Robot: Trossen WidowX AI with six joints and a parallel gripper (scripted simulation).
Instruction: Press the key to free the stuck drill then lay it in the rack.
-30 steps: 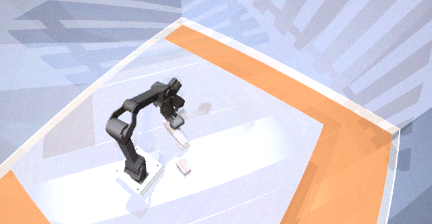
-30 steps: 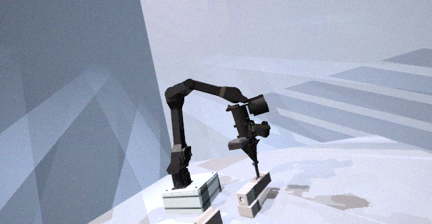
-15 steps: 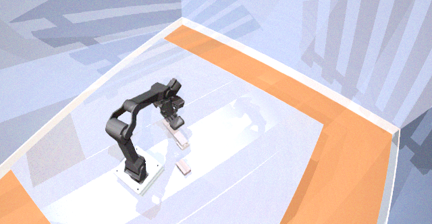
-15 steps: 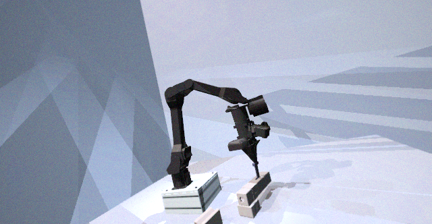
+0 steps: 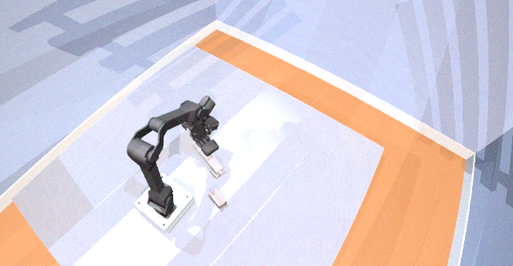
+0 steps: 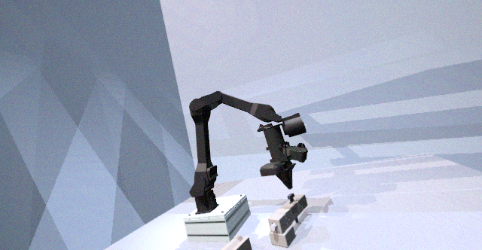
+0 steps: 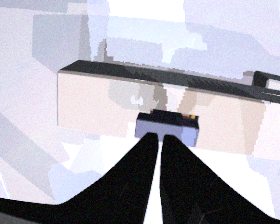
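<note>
My gripper tip is now 40 mm above the blue key. Also, from my gripper tip: rack: 170 mm to the right, 140 mm behind, 80 mm below; pale drill cylinder: 70 mm to the right, 50 mm below, 30 mm behind; block: 60 mm below, 40 mm to the right, 20 mm behind.
</note>
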